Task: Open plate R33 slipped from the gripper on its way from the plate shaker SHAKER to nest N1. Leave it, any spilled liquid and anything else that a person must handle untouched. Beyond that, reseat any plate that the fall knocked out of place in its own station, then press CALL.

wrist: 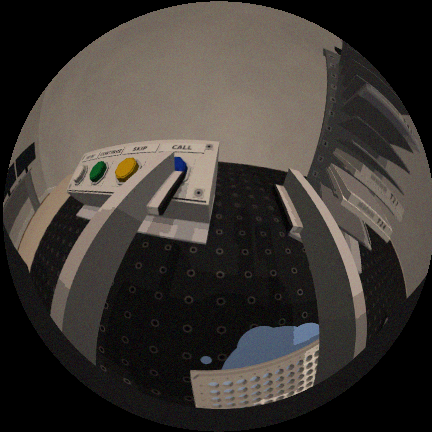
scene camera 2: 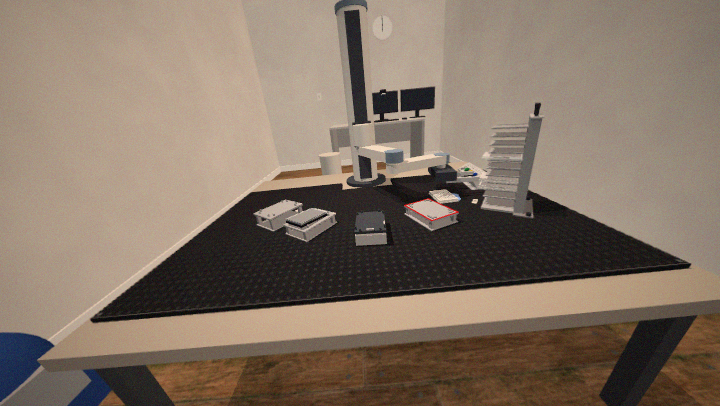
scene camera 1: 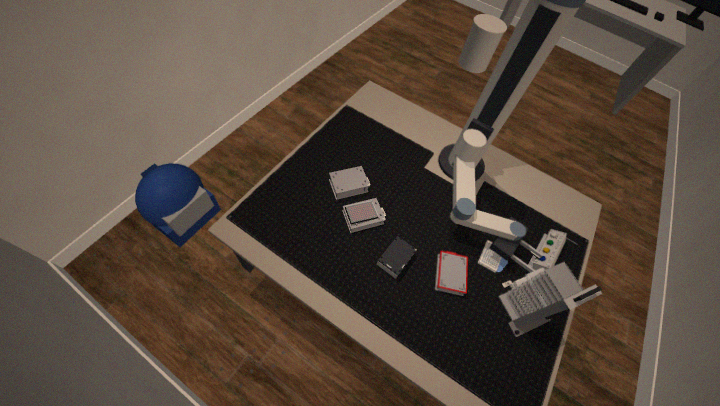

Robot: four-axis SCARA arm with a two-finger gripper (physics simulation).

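Seen in the pictures: gripper, fingertip midpoint: (wrist: 230, 168) (scene camera 2: 476, 175) (scene camera 1: 537, 264); arm's base, origin of the base link: (scene camera 2: 366, 181).
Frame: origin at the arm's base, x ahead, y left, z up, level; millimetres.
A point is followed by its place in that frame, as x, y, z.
My gripper (scene camera 1: 539, 266) @[375, 505, 88] (scene camera 2: 480, 180) @[375, 505, 88] (wrist: 230, 168) @[375, 505, 88] is shut and empty, with a gap between its fingers. One fingertip is at the blue CALL button (scene camera 1: 543, 258) @[331, 521, 85] (wrist: 180, 164) @[336, 518, 83] and partly hides it in the wrist view; contact cannot be told. The open plate R33 (scene camera 1: 490, 258) @[436, 334, 26] (scene camera 2: 443, 196) @[437, 330, 26] (wrist: 255, 389) lies on the mat beside blue liquid (scene camera 1: 501, 266) @[434, 393, 14] (scene camera 2: 457, 197) (wrist: 270, 342) @[412, 395, 14]. A plate (scene camera 1: 363, 212) @[609, -238, 76] (scene camera 2: 306, 217) @[633, -243, 77] lies on a light station. A dark station (scene camera 1: 397, 256) @[694, -12, 67] (scene camera 2: 371, 224) @[715, -13, 68] and a red-edged station (scene camera 1: 452, 272) @[612, 214, 53] (scene camera 2: 431, 210) @[623, 215, 53] stand nearby; their names are unreadable.
The button panel (scene camera 1: 556, 237) @[180, 541, 86] (wrist: 212, 175) @[363, 518, 74] also has green and yellow buttons. A tall rack (scene camera 2: 528, 166) @[644, 532, 192] (wrist: 330, 85) @[523, 595, 241] with plates, two labelled T27 and T24, stands beside the gripper. Another light station (scene camera 1: 349, 180) @[502, -387, 69] (scene camera 2: 278, 213) @[551, -374, 69] stands at the left. A small white piece (scene camera 2: 474, 201) @[498, 440, 15] lies near the rack.
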